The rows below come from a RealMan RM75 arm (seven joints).
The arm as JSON. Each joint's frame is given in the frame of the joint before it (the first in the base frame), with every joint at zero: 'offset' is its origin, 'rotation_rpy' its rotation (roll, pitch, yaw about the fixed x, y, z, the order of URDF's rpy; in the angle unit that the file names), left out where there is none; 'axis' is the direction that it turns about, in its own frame. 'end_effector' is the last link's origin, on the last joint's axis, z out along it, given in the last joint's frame.
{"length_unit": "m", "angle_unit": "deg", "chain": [
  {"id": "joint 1", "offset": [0.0, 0.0, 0.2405], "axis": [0.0, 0.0, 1.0]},
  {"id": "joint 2", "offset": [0.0, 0.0, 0.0], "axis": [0.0, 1.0, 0.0]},
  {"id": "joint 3", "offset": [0.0, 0.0, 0.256], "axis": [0.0, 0.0, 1.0]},
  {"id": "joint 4", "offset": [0.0, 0.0, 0.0], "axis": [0.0, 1.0, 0.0]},
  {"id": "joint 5", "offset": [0.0, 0.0, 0.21], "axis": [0.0, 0.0, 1.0]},
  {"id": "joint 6", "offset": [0.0, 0.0, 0.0], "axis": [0.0, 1.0, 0.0]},
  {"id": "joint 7", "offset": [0.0, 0.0, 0.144], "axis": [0.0, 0.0, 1.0]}
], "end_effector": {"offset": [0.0, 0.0, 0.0]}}
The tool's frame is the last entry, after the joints.
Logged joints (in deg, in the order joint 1, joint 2, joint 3, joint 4, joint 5, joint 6, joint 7), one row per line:
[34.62, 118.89, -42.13, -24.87, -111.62, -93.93, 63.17]
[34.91, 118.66, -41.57, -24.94, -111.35, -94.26, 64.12]
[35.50, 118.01, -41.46, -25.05, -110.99, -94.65, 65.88]
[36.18, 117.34, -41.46, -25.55, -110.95, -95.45, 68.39]
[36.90, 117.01, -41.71, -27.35, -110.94, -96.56, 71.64]
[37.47, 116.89, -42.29, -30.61, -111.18, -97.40, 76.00]
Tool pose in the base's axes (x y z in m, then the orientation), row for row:
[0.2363, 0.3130, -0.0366, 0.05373, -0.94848, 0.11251, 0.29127]
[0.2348, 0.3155, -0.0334, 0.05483, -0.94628, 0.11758, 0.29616]
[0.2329, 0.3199, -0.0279, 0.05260, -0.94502, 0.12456, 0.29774]
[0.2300, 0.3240, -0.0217, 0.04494, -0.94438, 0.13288, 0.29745]
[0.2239, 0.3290, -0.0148, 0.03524, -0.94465, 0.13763, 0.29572]
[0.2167, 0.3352, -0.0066, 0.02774, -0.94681, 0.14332, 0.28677]
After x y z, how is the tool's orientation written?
As a quaternion, w x y z.
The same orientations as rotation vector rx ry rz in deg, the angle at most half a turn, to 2 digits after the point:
[-165.12, 19.59, 50.71]
[-164.63, 20.46, 51.52]
[-164.63, 21.70, 51.87]
[-165.29, 23.26, 52.06]
[-166.33, 24.23, 52.07]
[-167.48, 25.35, 50.73]

